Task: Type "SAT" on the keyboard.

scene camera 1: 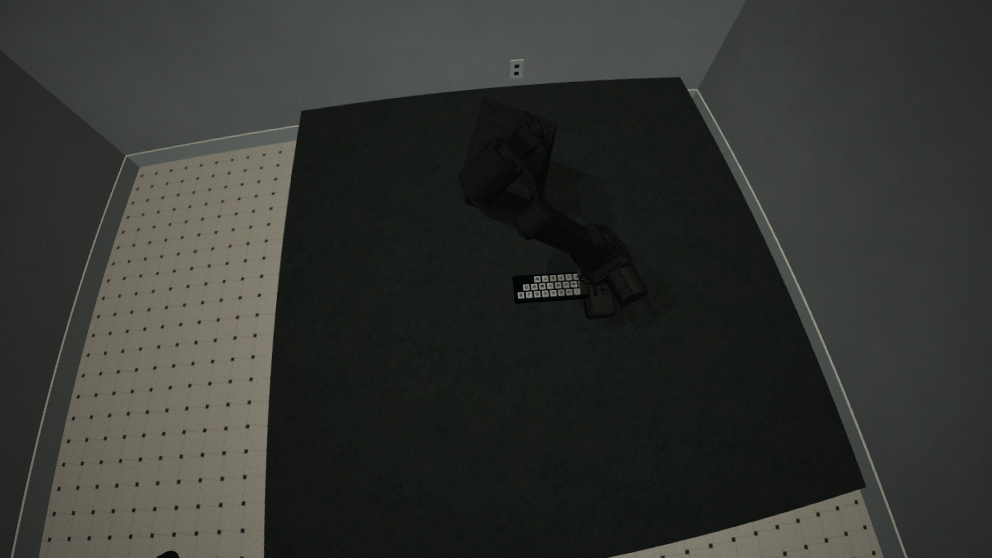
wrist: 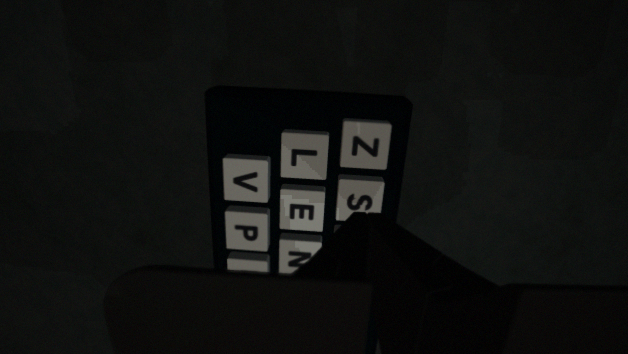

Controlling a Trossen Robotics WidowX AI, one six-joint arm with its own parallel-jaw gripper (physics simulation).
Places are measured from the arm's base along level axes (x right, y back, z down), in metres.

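Pixels of known places: gripper, fingertip midpoint: (scene camera 1: 584,289) (wrist: 365,226); arm's base, origin of the base link: (scene camera 1: 529,136).
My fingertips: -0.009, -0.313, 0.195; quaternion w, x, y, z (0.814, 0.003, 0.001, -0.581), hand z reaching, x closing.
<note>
Ahead of a thing's pixels: the offset from my fingertips to its top centre, as dx, dy, dz. Level surfaces: height alone.
The black keyboard @[+0.052, +0.041, +0.010] (scene camera 1: 548,285) (wrist: 240,117) with white letter keys lies flat on the dark surface; the arm hides its right end in the scene view. In the wrist view its letters are turned sideways, and Z @[-0.022, -0.007, +0.010] (wrist: 365,145), L @[-0.024, +0.013, +0.010] (wrist: 304,155), E @[-0.006, +0.020, +0.010] (wrist: 301,208), V @[-0.021, +0.034, +0.010] (wrist: 246,178) and P @[-0.004, +0.041, +0.010] (wrist: 247,228) show, with N @[+0.012, +0.026, +0.010] (wrist: 298,256) partly hidden. My gripper (scene camera 1: 586,291) (wrist: 365,226) is shut and empty. Its dark tips overlap the lower edge of the S key @[-0.004, +0.000, +0.010] (wrist: 358,195); whether they touch it I cannot tell. The A and T keys are hidden behind the gripper in the wrist view.
The arm's base stands on a dark block (scene camera 1: 480,131) near the back of the large dark surface @[dz +0.028] (scene camera 1: 416,388). Tiled floor (scene camera 1: 180,312) runs along the left, with grey walls around. A wall outlet (scene camera 1: 516,68) is at the back. The scene is dim.
</note>
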